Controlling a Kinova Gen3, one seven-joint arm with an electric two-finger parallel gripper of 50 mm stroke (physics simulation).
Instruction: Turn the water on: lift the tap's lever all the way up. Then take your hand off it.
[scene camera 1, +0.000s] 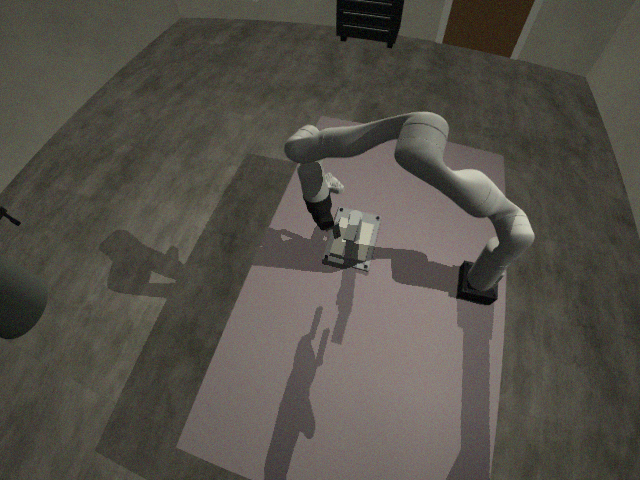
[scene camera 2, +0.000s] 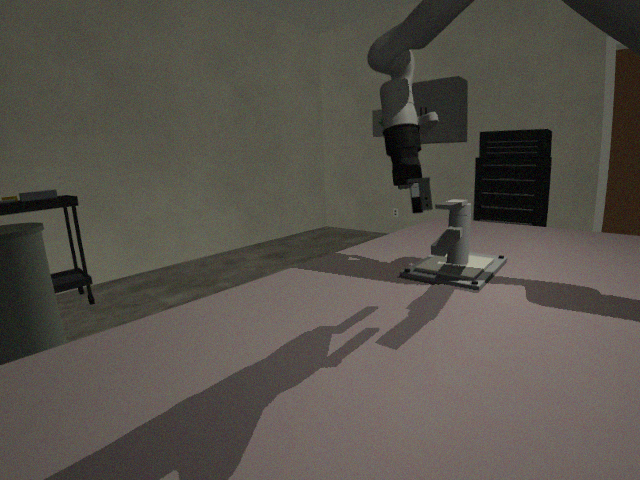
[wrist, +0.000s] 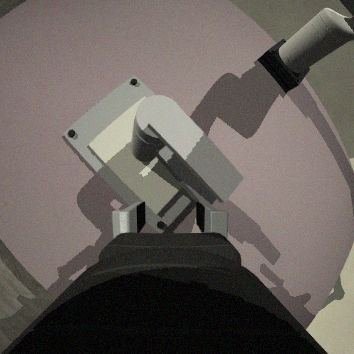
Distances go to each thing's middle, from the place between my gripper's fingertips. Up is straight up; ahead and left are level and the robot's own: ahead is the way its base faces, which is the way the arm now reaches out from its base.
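Hand position relative to the tap lever (wrist: 158, 119): 10 mm below it, 30 mm to the left of it, 60 mm past it. Going by their middles, the tap lever is the nearest to my hand of the things named here. Base plate (scene camera 2: 476, 284), from my hand: 130 mm below, 70 mm to the right, 70 mm behind.
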